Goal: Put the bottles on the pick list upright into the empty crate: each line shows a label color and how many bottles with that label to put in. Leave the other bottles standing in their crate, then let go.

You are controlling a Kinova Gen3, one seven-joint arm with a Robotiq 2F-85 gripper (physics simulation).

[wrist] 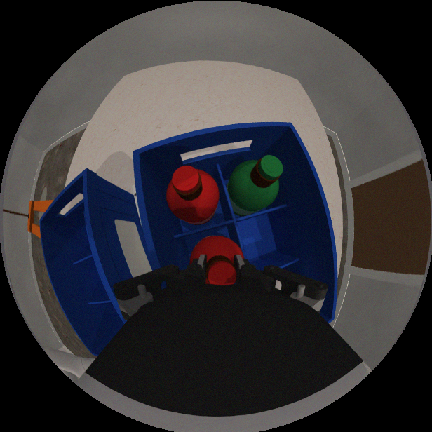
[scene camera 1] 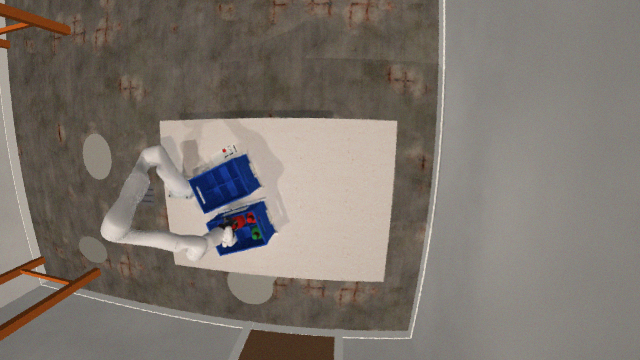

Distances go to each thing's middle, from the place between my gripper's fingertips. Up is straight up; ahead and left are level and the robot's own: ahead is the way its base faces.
The green bottle [wrist: 253, 184] is 10 cm ahead of my hand, 6 cm to the right of it and 5 cm below it.
